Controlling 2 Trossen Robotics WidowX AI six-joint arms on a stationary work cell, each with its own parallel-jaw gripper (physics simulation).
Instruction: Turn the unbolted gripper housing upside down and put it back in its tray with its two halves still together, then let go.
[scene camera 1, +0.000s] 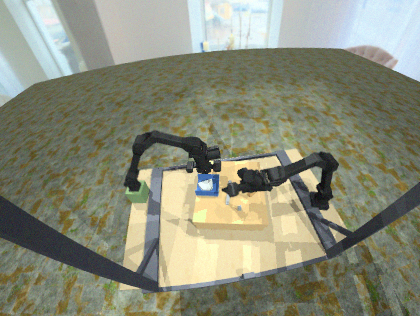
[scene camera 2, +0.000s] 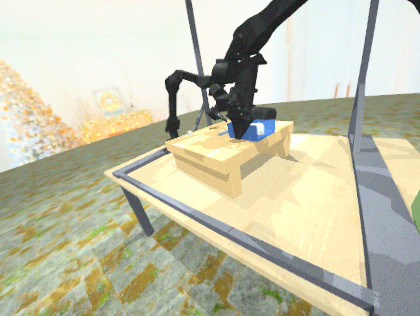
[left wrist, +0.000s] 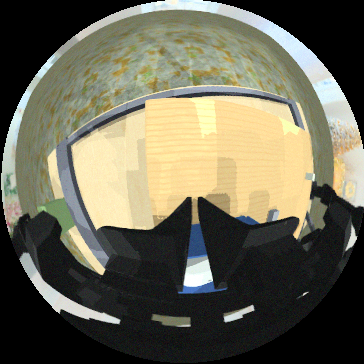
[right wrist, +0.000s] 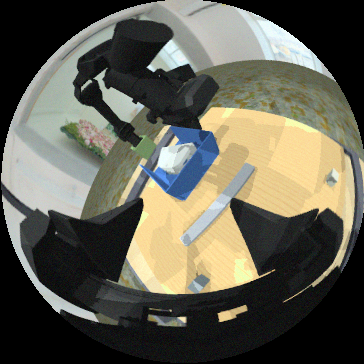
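Seen in the pictures: left gripper, between the fingertips: (scene camera 1: 206, 173) (scene camera 2: 238, 139) (left wrist: 193, 200); right gripper, between the fingertips: (scene camera 1: 227, 188) (right wrist: 187, 202); left arm's base, origin of its link: (scene camera 1: 135, 187) (right wrist: 137, 141); right arm's base, origin of its link: (scene camera 1: 319, 199) (left wrist: 313, 189).
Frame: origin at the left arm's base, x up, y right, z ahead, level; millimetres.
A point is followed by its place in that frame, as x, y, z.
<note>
The white gripper housing (scene camera 1: 205, 185) @[65, 45, 433] (right wrist: 176, 158) @[65, 40, 459] lies inside the blue tray (scene camera 1: 199, 193) @[55, 87, 402] (right wrist: 201, 159) @[62, 26, 505]; which side is up and how its two halves meet cannot be told. My left gripper (scene camera 1: 204, 172) @[44, -50, 438] (left wrist: 193, 200) @[44, -50, 438] is shut with nothing between its fingertips, close over the tray's edge. In the left wrist view part of the white housing (left wrist: 198, 272) @[65, 32, 432] and the blue tray (left wrist: 197, 241) @[65, -18, 434] show through the gap between the fingers. In scene camera 2 the left gripper partly hides the tray (scene camera 2: 269, 131) @[38, 65, 393]. My right gripper (right wrist: 187, 202) @[93, 87, 545] is open and empty, above the stand beside the tray.
The tray stands on a raised wooden stand (scene camera 1: 215, 217) @[30, 211, 481] (scene camera 2: 200, 148) @[30, -130, 532]. A long grey bar (right wrist: 217, 205) @[40, 72, 555], a small grey block (right wrist: 198, 283) @[55, 164, 600] and a small pale block (right wrist: 332, 177) @[48, -34, 699] lie on it. A green block (scene camera 1: 137, 193) @[-1, 45, 28] is by the left arm's base. Dark frame beams edge the table.
</note>
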